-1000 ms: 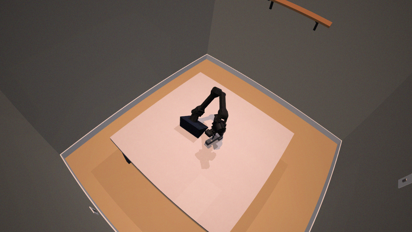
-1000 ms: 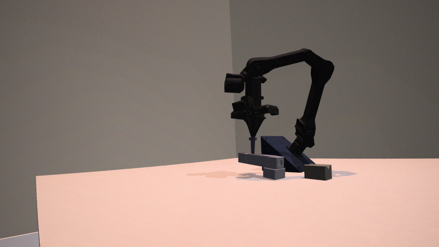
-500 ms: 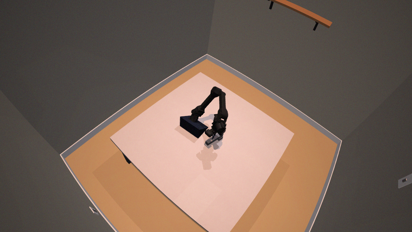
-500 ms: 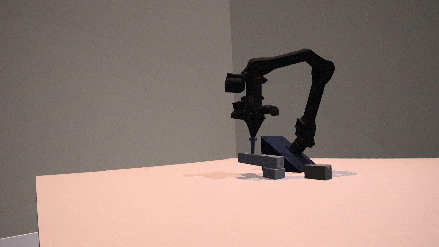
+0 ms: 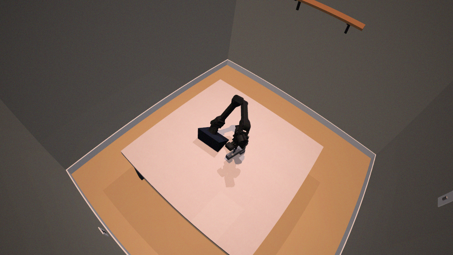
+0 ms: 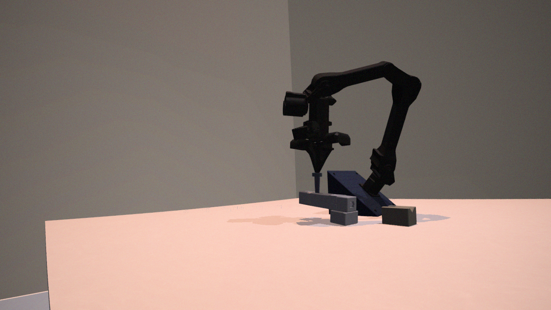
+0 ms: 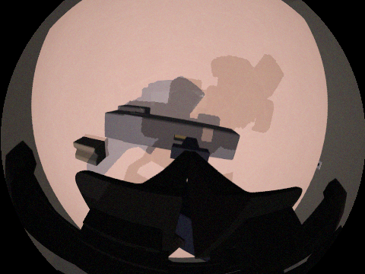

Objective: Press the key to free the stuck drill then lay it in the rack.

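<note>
Now: gripper tip 3 cm above the dark blue t-shaped key. Also, from my gripper tip: long grey block: 3 cm to the left, 8 cm below.
</note>
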